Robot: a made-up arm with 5 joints.
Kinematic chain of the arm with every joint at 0, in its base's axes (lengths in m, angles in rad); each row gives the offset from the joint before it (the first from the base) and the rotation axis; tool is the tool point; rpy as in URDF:
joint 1: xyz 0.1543 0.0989 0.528 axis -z
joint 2: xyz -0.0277 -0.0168 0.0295 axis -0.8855 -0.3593 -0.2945
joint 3: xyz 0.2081 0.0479 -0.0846 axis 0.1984 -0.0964 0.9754
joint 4: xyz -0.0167 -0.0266 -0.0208 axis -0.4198 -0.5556 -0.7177
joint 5: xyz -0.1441 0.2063 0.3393 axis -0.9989 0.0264 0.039
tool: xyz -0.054 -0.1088 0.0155 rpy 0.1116 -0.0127 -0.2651
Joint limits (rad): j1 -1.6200..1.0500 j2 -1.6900..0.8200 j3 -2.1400..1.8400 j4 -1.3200..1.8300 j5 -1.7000..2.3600
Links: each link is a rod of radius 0.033 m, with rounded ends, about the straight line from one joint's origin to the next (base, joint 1, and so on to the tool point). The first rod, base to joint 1, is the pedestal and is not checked.
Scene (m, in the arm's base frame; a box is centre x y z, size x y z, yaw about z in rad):
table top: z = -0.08
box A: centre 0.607 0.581 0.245 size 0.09 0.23 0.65 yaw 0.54
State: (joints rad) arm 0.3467 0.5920 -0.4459 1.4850 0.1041
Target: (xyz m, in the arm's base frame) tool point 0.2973 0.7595 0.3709
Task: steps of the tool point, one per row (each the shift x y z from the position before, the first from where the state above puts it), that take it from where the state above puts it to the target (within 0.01 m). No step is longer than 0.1 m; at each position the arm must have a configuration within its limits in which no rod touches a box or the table.
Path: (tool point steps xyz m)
1: -0.0493 0.0169 0.0150
2: -0.0498 0.0161 0.0305
3: -0.0457 0.0132 0.0470
4: -0.0378 0.0068 0.0625
5: 0.0304 0.0647 -0.0233
6: 0.0222 0.0773 -0.0124
7: 0.0065 0.0853 -0.0052
8: -0.0139 0.0853 -0.0046
9: -0.0361 0.0769 -0.0111
10: -0.0572 0.0601 -0.0235
11: -0.0749 0.0352 -0.0380

